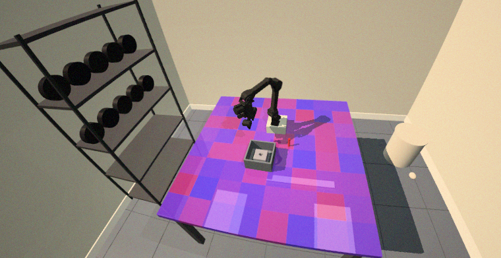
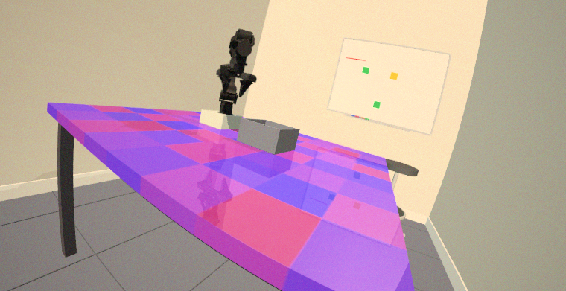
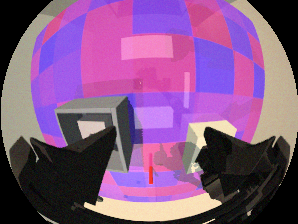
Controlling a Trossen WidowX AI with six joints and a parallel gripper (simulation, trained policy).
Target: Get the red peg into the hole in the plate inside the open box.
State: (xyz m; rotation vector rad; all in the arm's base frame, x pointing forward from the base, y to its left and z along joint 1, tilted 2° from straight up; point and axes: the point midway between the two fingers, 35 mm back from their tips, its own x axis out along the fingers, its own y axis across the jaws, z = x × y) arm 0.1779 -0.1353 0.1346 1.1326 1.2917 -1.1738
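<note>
The red peg lies 280 mm to the left of my gripper tip, 140 mm below it and 20 mm behind it. Round my gripper tip: plate: 150 mm ahead, 130 mm below, 120 mm to the left; then grey box: 150 mm below, 150 mm ahead, 120 mm to the left.
</note>
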